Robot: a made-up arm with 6 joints.
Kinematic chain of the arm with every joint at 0, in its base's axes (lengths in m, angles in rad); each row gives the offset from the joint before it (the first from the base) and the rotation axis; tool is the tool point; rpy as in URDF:
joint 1: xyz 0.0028 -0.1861 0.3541 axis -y
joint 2: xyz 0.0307 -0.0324 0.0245 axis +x
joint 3: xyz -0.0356 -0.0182 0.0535 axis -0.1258 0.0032 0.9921
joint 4: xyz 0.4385 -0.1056 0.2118 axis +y
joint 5: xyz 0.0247 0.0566 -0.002 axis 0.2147 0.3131 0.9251
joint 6: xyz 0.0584 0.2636 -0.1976 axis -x
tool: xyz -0.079 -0.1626 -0.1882 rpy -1.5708 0 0
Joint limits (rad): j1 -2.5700..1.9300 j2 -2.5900..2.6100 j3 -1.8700..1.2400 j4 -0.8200..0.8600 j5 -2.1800..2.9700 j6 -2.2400..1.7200
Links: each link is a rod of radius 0.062 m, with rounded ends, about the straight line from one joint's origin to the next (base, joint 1, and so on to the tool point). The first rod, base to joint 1, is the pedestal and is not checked.
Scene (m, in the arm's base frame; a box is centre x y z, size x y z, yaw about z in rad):
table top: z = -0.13
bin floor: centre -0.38 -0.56 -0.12 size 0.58 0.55 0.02 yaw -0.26
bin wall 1: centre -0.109 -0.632 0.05 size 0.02 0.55 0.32 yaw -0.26
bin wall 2: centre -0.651 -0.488 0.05 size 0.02 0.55 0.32 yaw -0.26
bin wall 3: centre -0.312 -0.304 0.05 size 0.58 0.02 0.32 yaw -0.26
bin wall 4: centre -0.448 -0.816 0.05 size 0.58 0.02 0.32 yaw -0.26
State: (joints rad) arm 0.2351 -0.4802 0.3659 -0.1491 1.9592 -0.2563
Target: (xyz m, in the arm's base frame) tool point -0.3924 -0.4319 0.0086
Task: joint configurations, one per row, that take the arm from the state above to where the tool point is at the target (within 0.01 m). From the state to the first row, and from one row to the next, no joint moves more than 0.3 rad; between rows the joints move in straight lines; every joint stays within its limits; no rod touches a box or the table.
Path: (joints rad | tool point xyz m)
1: 0.5186 -0.4992 0.1141 -0.0572 2.0742 -0.4112 | 0.0316 -0.4208 0.5541
2: 0.8021 -0.5182 -0.1376 0.0346 2.1893 -0.5662 | -0.1552 -0.4559 0.5381
3: 1.0855 -0.5371 -0.3894 0.1265 2.3043 -0.7211 | -0.3170 -0.4650 0.4240
4: 1.3690 -0.5561 -0.6411 0.2183 2.4193 -0.8761 | -0.4068 -0.4548 0.2343
5: 1.6525 -0.5751 -0.8929 0.3102 2.5344 -1.0310 | -0.3924 -0.4319 0.0086

